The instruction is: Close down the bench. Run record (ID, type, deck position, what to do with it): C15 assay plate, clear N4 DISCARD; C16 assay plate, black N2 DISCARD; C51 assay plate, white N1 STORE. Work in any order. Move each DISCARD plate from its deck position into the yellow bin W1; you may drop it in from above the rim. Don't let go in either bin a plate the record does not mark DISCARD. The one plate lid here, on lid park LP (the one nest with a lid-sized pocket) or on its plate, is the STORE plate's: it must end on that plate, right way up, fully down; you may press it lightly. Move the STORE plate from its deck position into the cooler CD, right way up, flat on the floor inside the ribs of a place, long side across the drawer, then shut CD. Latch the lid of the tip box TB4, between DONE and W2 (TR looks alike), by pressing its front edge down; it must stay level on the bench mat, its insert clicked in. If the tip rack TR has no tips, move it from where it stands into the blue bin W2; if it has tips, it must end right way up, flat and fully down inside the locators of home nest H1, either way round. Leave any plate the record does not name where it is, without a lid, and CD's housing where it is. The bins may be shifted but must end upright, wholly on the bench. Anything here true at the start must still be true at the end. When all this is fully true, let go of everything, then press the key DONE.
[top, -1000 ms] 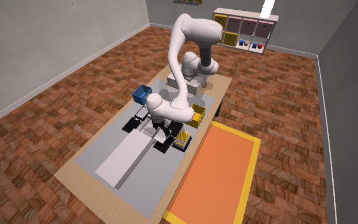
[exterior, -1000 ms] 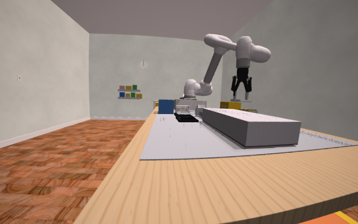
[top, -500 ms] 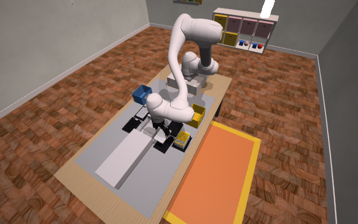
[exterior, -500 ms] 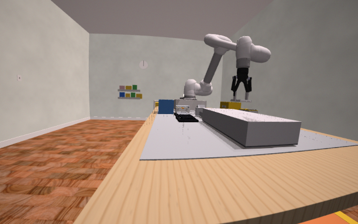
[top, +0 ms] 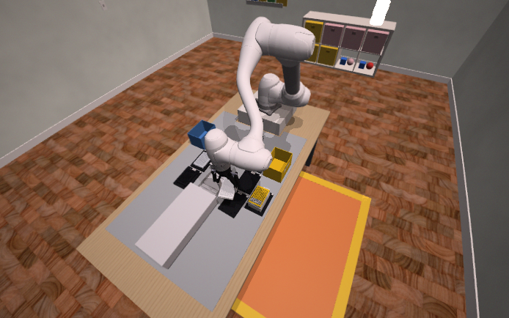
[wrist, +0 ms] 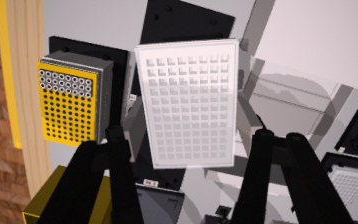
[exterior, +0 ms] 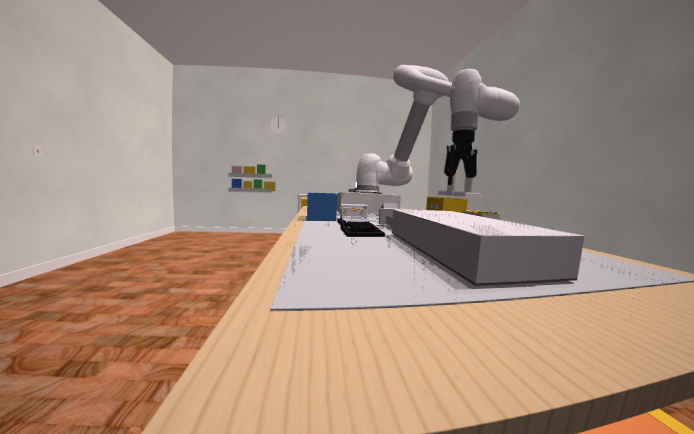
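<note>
The cooler drawer is 16 cm to the right of my hand and 14 cm below it. The rest, counted from my hand: yellow tip rack 14 cm to the left, 11 cm below, 10 cm behind; plate lid 2 cm below; white plate 2 cm below.
</note>
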